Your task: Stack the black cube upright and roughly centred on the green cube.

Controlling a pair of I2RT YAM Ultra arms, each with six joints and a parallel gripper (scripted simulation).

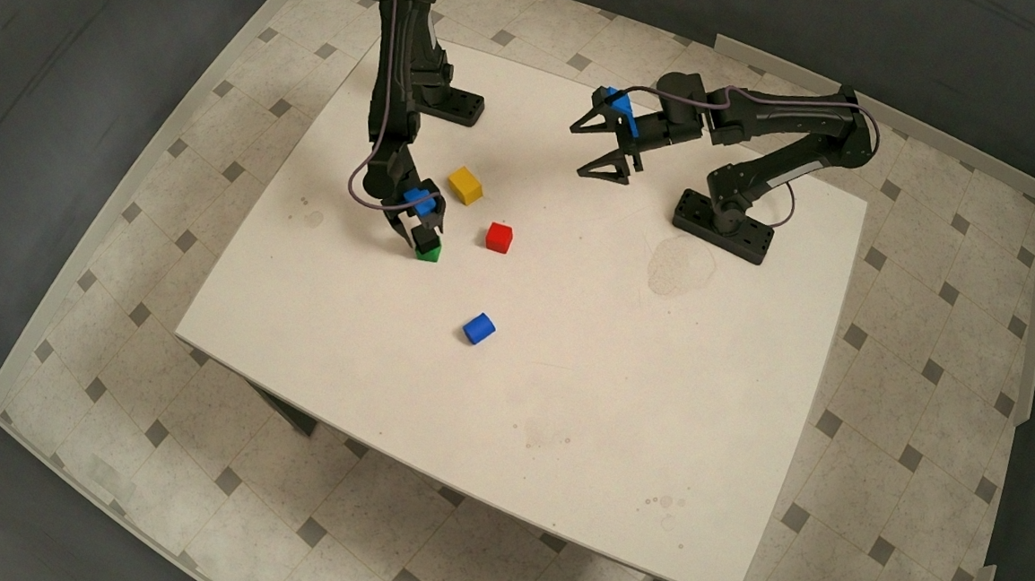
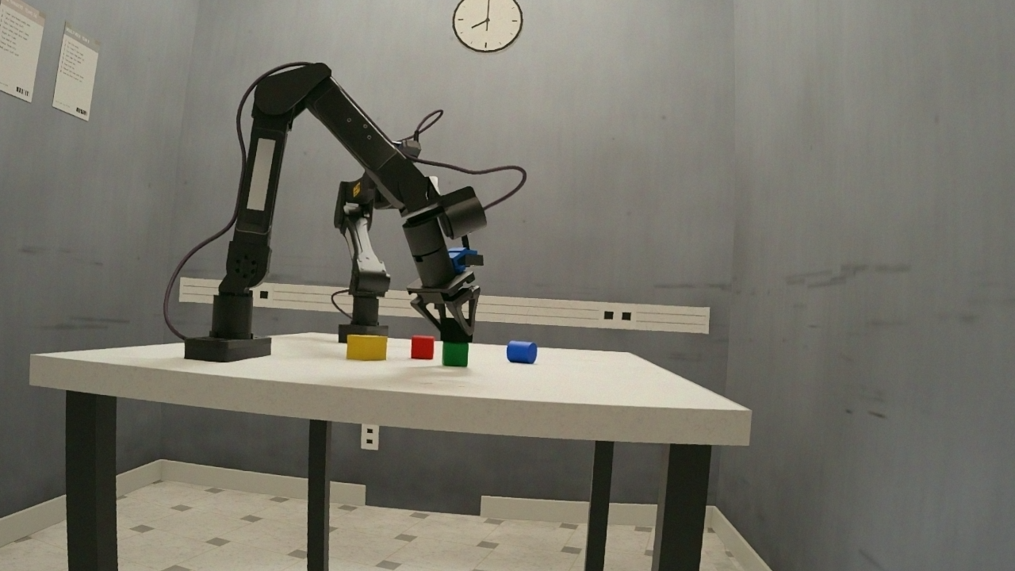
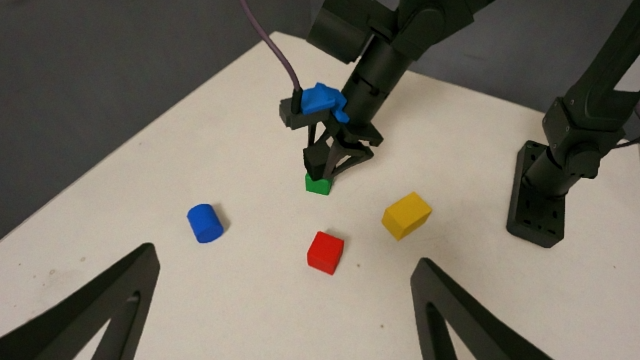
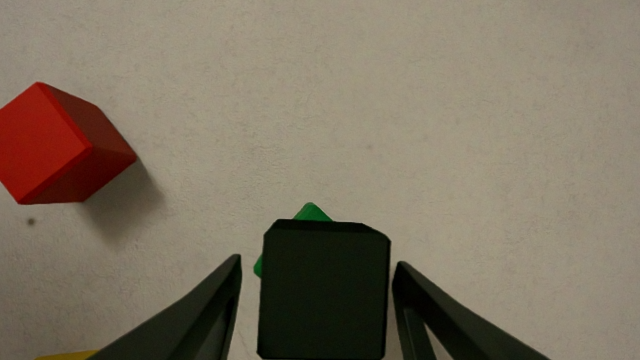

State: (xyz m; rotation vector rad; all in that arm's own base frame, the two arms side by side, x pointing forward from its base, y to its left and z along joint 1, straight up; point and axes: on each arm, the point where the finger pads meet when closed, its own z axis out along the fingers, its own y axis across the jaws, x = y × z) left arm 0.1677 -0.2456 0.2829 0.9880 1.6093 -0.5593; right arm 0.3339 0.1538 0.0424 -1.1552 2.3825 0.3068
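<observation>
Right now my right hand is right at the black cube. Also, from my right hand: red cube (8 cm behind, 11 cm to the left, 4 cm below); then green cube (4 cm below); then yellow cube (15 cm behind, 1 cm to the right, 4 cm below).
</observation>
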